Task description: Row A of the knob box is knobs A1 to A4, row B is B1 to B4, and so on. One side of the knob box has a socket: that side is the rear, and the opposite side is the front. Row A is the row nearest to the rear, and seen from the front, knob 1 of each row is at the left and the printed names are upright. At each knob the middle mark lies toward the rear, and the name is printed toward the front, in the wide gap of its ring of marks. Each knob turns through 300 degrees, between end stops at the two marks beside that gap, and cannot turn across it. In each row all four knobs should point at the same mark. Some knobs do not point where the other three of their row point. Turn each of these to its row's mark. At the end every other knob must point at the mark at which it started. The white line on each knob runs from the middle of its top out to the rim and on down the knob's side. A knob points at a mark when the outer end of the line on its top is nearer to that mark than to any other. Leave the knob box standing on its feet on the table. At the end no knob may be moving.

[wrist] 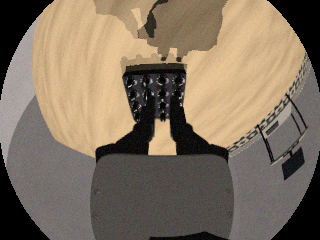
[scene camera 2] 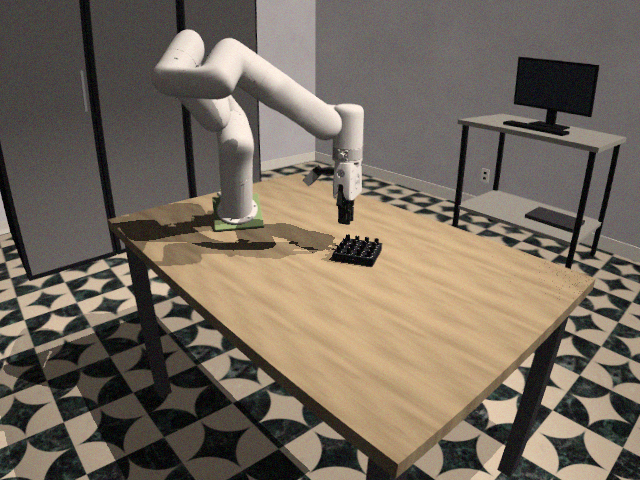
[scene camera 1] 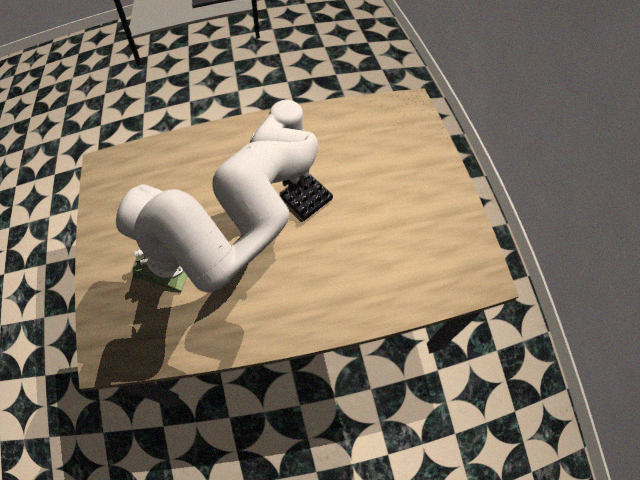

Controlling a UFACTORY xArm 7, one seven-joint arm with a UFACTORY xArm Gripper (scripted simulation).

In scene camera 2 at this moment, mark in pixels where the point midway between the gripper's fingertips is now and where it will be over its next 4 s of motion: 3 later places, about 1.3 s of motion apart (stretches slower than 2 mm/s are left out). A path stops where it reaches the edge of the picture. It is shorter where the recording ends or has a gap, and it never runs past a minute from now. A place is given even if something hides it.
My gripper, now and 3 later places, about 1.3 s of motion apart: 345,222; 345,233; 345,238; 345,229
